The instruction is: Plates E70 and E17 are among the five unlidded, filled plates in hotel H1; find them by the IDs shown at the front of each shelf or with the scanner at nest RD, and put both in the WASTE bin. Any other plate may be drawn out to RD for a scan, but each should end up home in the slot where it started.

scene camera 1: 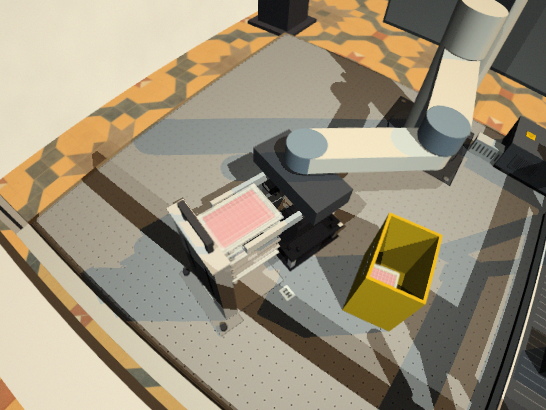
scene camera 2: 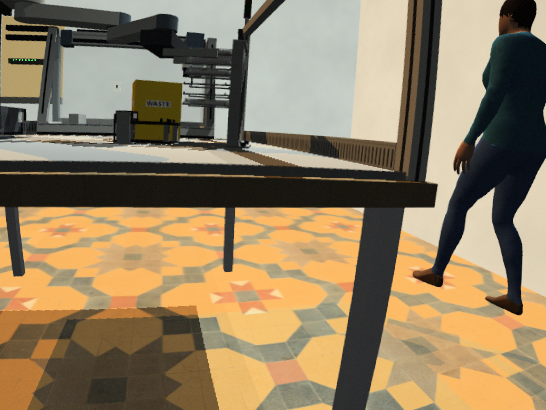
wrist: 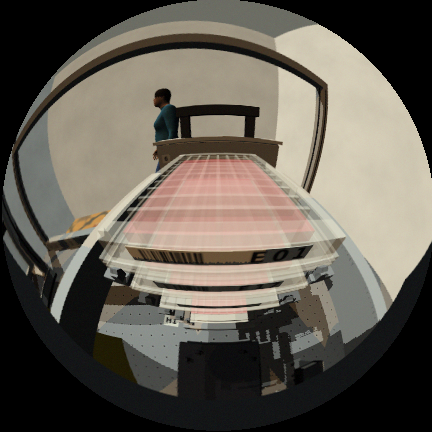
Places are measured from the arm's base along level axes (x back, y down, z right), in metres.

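Where they show: gripper, between the fingertips: (scene camera 1: 228,227) (scene camera 2: 220,57) (wrist: 217,180).
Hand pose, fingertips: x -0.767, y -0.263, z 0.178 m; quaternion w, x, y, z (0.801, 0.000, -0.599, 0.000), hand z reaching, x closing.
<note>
Each offset is from my fingertips to the top centre of the thing. "spot": to the spot under its first point.
Hotel H1 (scene camera 1: 220,272) (scene camera 2: 236,95) (wrist: 220,149) holds a stack of pink-filled plates. The top plate @[dx +0.022, dy -0.018, dz -0.006 m] (scene camera 1: 242,216) (wrist: 220,200) reads E01 on its front label. Labels on the lower plates @[dx +0.022, dy +0.004, dz -0.007 m] (wrist: 217,286) are too hidden to read. My gripper (scene camera 1: 226,225) (wrist: 217,180) is shut on plate E01, its long fingers along both sides, level at the top of the hotel. Whether the plate touches its shelf cannot be told. The yellow WASTE bin @[dx +0.179, dy +0.050, dz -0.288 m] (scene camera 1: 385,311) (scene camera 2: 157,117) has a pink-filled plate @[dx +0.177, dy +0.230, dz -0.288 m] (scene camera 1: 384,276) inside. Nest RD @[dx +0.192, dy +0.180, dz -0.056 m] (scene camera 1: 311,244) (wrist: 220,367) is dark and shows no plate.
The arm (scene camera 1: 370,147) reaches over the table from the back right. An H1 tag @[dx +0.049, dy +0.250, dz -0.116 m] (scene camera 1: 287,293) (wrist: 171,320) lies near the hotel's foot. A small dark box (wrist: 309,372) stands beside the nest. A dark controller box @[spot: dx +0.802, dy +0.157, dz -0.477 m] (scene camera 1: 522,155) stands at the right. A person (scene camera 2: 512,100) (wrist: 165,120) walks beyond the table.
</note>
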